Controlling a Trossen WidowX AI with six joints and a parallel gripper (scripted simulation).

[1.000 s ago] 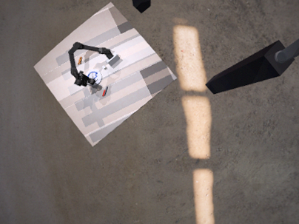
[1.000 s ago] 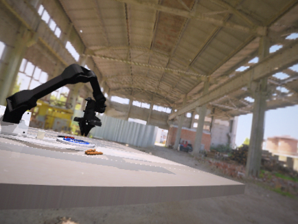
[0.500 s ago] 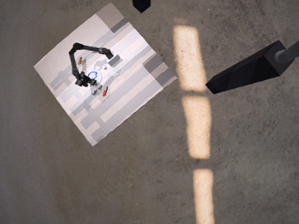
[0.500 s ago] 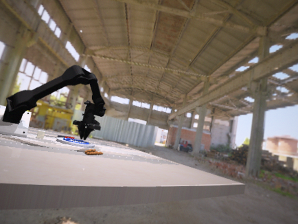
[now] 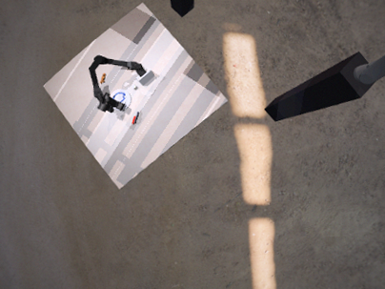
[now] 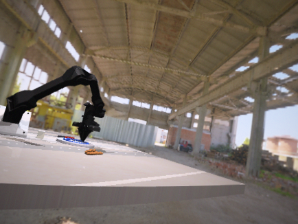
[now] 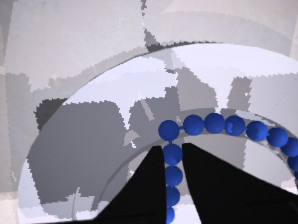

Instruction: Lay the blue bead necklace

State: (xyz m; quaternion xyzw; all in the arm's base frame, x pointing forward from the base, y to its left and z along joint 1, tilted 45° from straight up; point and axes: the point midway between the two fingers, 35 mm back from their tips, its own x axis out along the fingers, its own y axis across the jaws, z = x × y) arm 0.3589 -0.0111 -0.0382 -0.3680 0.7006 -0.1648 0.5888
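My gripper tip is now 4 cm past the round white bead board, 3 cm to the left of it and 1 cm above it. Round my gripper tip: small white block 22 cm behind, 2 cm to the right; red pen-like object 3 cm behind, 20 cm to the left, 1 cm below.
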